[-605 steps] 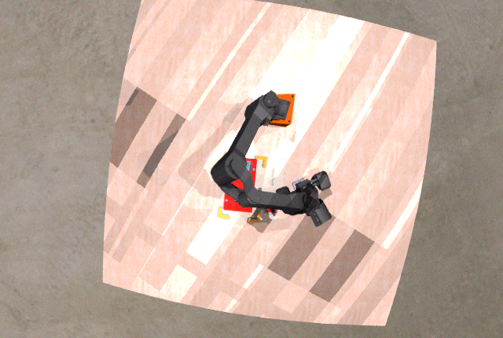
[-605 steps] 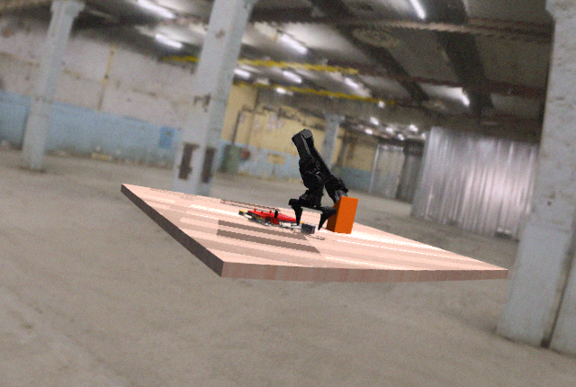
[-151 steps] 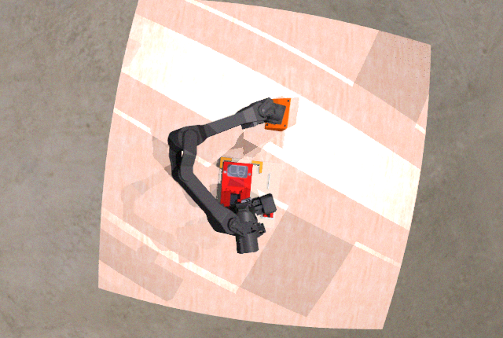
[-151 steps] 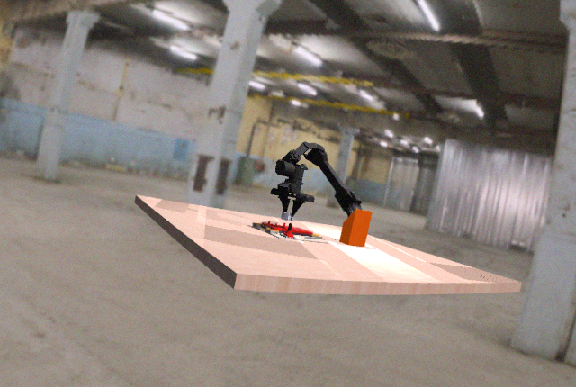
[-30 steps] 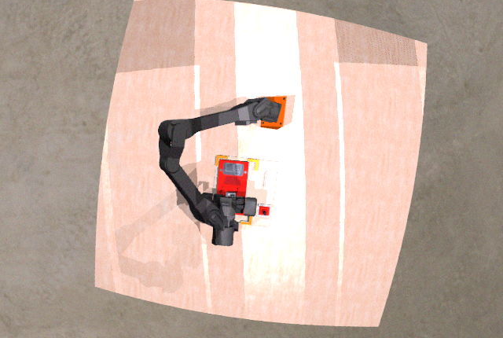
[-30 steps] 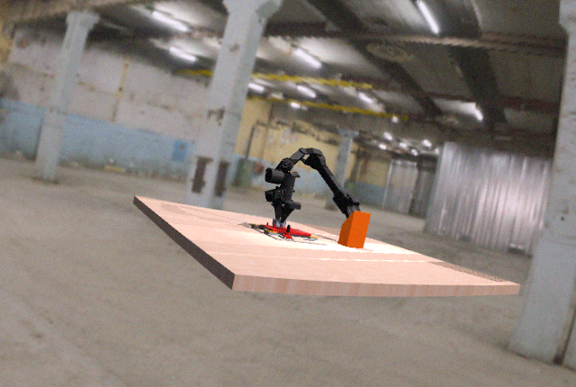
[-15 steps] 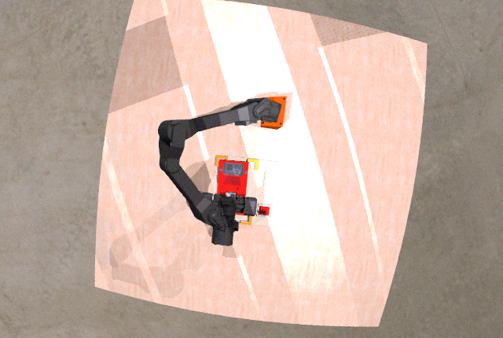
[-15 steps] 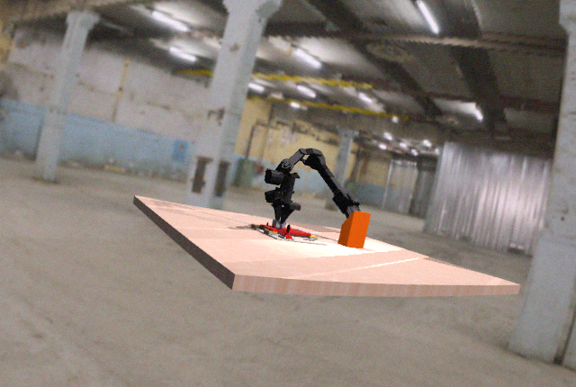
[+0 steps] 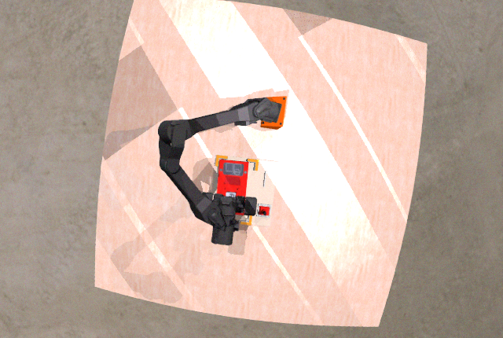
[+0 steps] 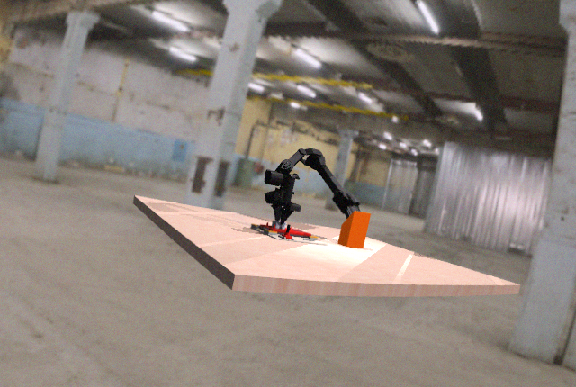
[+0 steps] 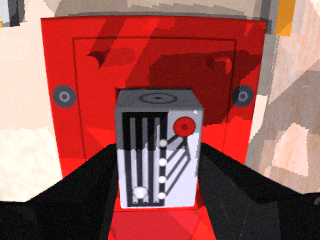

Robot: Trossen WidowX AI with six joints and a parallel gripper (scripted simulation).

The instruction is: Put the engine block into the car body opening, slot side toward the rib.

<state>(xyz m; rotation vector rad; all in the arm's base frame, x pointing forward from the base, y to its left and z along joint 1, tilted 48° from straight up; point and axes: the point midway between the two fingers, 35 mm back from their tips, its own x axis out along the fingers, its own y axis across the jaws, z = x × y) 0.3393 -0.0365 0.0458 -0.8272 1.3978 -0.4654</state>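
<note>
Right now the grey engine block is 1 cm below my gripper tip.
</note>
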